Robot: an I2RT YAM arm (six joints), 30 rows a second.
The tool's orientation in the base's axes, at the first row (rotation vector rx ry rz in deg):
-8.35 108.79 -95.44
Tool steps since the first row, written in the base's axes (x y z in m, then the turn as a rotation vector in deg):
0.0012 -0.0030 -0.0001 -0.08 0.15 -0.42
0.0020 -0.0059 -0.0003 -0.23 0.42 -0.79
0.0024 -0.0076 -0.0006 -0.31 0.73 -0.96
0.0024 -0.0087 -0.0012 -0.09 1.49 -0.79
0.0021 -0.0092 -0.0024 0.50 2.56 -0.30
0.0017 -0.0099 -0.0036 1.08 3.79 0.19
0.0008 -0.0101 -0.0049 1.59 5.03 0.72
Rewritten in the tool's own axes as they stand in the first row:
0.0004 -0.0002 0.0032 0.15 0.40 -0.16
0.0012 -0.0003 0.0061 0.28 0.75 -0.45
0.0017 -0.0003 0.0078 0.27 0.95 -0.76
0.0025 0.0000 0.0088 -0.32 1.02 -1.31
0.0034 0.0010 0.0091 -1.47 0.96 -1.96
0.0044 0.0018 0.0095 -2.68 0.93 -2.75
0.0057 0.0027 0.0093 -3.85 0.84 -3.58

